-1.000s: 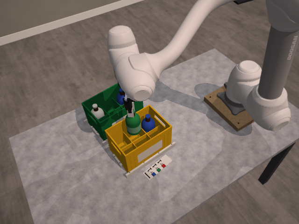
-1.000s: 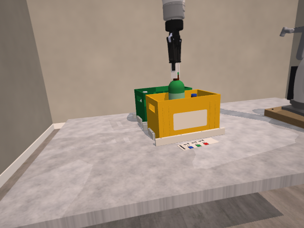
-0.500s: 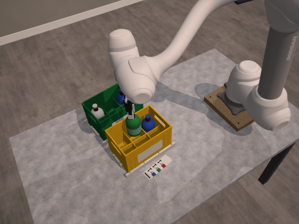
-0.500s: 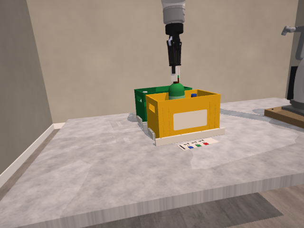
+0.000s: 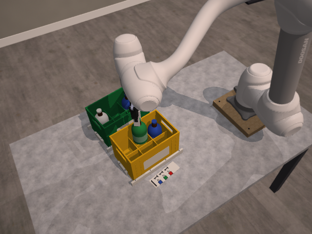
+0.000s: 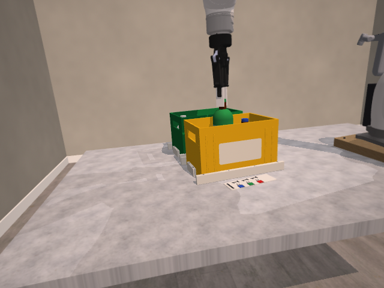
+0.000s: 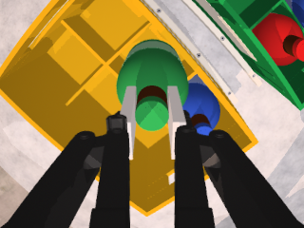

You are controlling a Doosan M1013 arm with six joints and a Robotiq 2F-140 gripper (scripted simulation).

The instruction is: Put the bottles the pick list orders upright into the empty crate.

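Right now the green bottle is 80 mm below my hand. The rest, counted from my hand: yellow crate 10 mm behind, 40 mm to the left, 170 mm below; blue bottle 90 mm behind, 20 mm to the right, 160 mm below; red-capped bottle 50 mm behind, 180 mm to the right, 160 mm below.
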